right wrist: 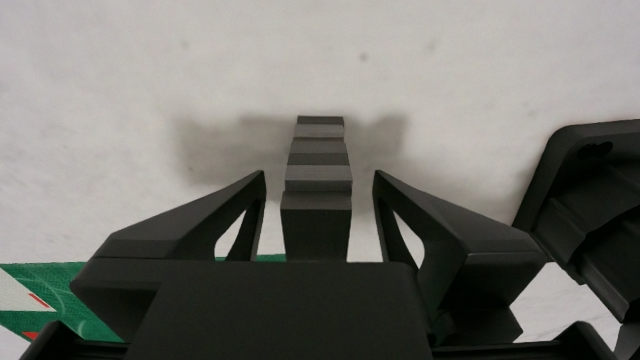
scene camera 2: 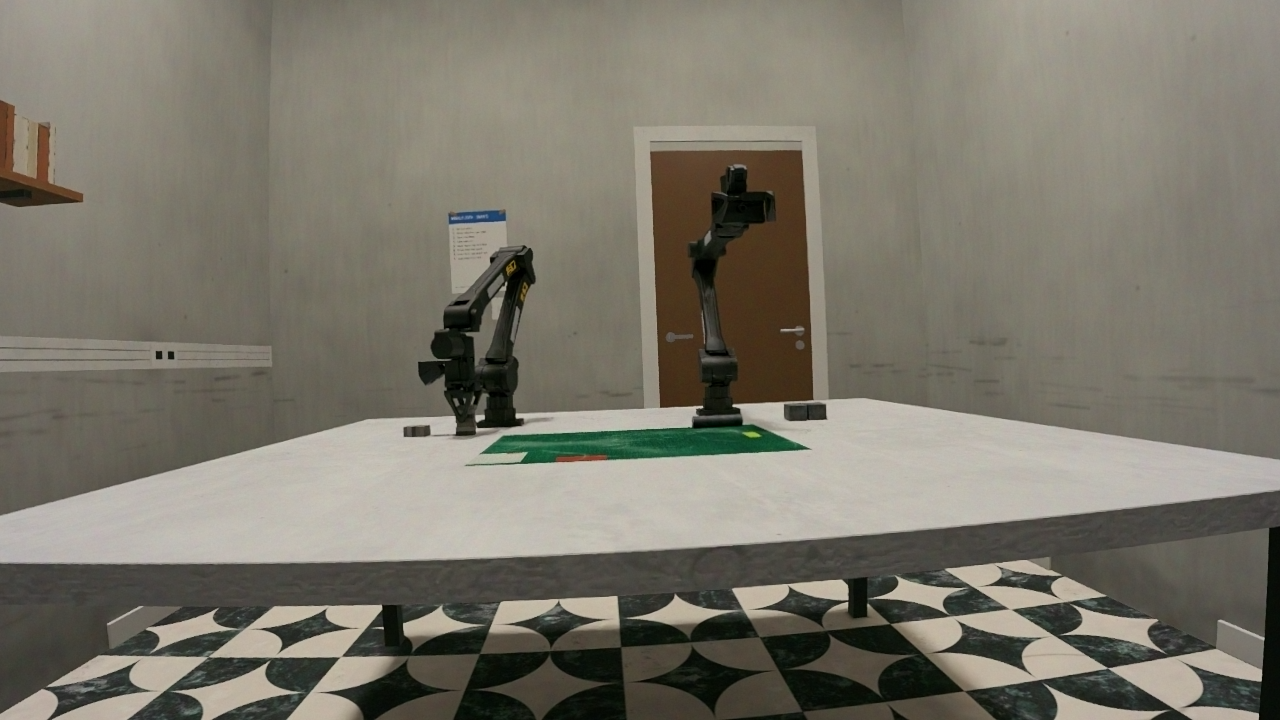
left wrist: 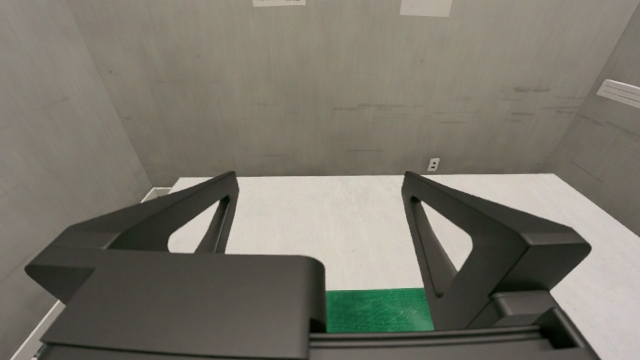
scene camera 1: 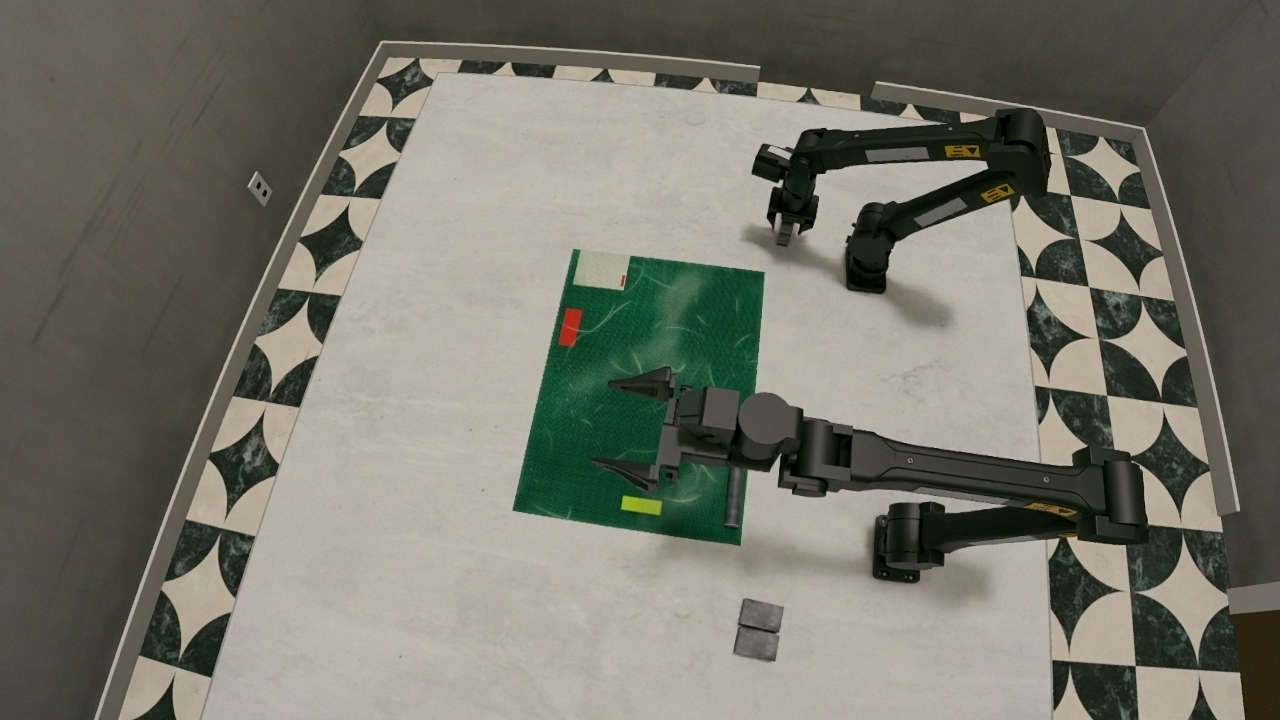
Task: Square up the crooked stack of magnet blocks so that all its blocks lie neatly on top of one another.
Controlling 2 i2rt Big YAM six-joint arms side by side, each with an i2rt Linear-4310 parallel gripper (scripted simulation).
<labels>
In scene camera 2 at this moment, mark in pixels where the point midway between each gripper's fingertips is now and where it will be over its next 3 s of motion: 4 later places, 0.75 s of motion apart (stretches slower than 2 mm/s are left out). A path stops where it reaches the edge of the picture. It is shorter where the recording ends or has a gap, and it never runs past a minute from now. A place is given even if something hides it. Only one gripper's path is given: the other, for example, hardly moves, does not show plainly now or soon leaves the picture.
The right gripper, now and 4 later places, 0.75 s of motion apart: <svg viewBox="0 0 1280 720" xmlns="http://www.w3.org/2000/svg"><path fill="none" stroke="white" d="M465 421L465 417L464 413L464 402L464 398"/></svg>
</labels>
